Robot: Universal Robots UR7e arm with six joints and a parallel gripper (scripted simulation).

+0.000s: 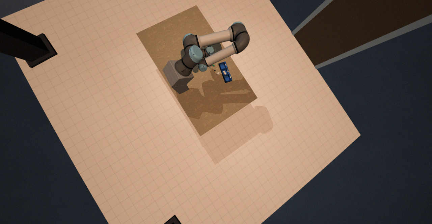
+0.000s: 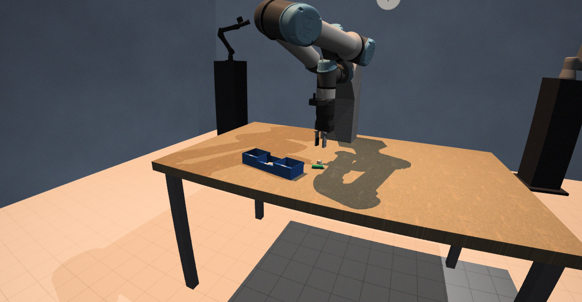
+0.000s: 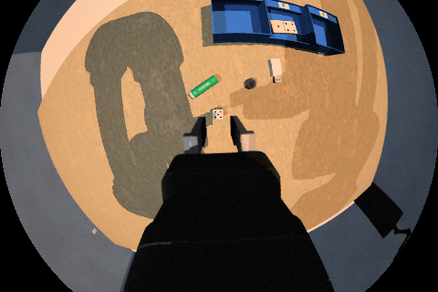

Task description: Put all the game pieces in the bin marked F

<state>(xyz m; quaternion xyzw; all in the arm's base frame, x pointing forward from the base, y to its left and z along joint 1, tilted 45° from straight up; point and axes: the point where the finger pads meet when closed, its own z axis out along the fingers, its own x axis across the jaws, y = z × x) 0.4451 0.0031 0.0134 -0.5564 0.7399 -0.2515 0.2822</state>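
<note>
My gripper is now 90 mm above the pale cube. Also, from my hand: green cylinder 90 mm below, 50 mm ahead, 10 mm to the left; then black piece 90 mm below, 70 mm to the right, 30 mm ahead; then pale flat block 120 mm to the right, 90 mm below, 30 mm ahead.
</note>
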